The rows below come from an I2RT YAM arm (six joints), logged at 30 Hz.
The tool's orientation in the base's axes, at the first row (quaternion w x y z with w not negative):
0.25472 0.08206 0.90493 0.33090
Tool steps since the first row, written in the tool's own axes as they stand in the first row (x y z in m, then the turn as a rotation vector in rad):
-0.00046 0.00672 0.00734 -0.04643 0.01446 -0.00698
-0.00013 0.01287 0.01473 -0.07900 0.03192 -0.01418
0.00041 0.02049 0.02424 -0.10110 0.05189 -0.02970
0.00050 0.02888 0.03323 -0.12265 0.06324 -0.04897
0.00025 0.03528 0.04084 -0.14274 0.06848 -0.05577
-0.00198 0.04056 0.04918 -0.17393 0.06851 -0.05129
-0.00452 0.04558 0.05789 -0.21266 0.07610 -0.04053
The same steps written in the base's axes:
0.00404 0.00910 -0.00029 0.03589 -0.00751 0.03269
0.00744 0.01804 -0.00129 0.05974 -0.00845 0.06181
0.01173 0.02936 -0.00283 0.07027 -0.00877 0.09370
0.01612 0.04084 -0.00334 0.07858 -0.01763 0.12229
0.02012 0.04991 -0.00410 0.09218 -0.02377 0.13825
0.02623 0.05790 -0.00524 0.12121 -0.03114 0.14803
0.03279 0.06580 -0.00666 0.15979 -0.03160 0.16164

